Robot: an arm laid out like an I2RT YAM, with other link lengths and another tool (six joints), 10 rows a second.
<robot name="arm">
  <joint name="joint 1" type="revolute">
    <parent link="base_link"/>
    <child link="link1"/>
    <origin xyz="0 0 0.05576" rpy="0 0 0"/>
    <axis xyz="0 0 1"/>
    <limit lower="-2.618" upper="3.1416"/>
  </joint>
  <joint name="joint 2" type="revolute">
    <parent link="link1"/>
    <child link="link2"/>
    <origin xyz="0.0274 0.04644 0.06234" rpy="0 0 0"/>
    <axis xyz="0 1 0"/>
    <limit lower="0" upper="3.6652"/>
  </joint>
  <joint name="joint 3" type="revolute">
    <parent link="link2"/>
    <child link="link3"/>
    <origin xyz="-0.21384 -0.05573 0" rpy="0 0 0"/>
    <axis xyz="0 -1 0"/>
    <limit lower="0" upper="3.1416"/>
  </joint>
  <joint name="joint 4" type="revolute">
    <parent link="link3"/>
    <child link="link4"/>
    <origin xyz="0.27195 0.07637 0.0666" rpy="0 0 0"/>
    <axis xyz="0 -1 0"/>
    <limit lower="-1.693" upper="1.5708"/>
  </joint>
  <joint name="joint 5" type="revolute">
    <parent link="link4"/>
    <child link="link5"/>
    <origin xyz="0.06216 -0.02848 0.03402" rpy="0 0 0"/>
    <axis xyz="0 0 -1"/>
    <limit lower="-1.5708" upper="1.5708"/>
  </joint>
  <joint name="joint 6" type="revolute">
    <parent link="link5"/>
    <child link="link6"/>
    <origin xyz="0.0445 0 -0.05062" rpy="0 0 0"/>
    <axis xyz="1 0 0"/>
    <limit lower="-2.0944" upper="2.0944"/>
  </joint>
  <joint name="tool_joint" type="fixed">
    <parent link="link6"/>
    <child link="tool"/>
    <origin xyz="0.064 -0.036 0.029" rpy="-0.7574 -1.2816 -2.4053"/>
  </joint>
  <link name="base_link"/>
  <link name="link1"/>
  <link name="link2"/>
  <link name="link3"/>
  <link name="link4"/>
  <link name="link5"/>
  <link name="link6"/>
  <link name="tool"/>
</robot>
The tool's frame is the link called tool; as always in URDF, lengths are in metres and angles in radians.
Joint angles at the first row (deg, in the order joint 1, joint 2, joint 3, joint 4, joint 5, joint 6):
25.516 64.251 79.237 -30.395 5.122 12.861
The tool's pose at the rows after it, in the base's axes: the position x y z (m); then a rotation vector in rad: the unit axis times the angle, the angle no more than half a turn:
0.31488, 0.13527, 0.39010, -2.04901, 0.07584, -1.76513
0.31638, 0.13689, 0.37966, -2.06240, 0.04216, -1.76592
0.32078, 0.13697, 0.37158, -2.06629, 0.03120, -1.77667
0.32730, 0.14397, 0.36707, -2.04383, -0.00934, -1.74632
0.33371, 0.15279, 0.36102, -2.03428, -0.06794, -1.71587
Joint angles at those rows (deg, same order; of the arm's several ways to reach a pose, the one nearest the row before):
24.732 62.990 75.915 -29.776 3.431 11.492
24.662 62.293 73.265 -28.353 3.036 10.084
24.304 62.288 71.310 -26.359 2.983 9.273
23.961 63.394 70.930 -24.632 -0.029 8.803
23.928 64.864 70.719 -23.322 -2.723 7.534

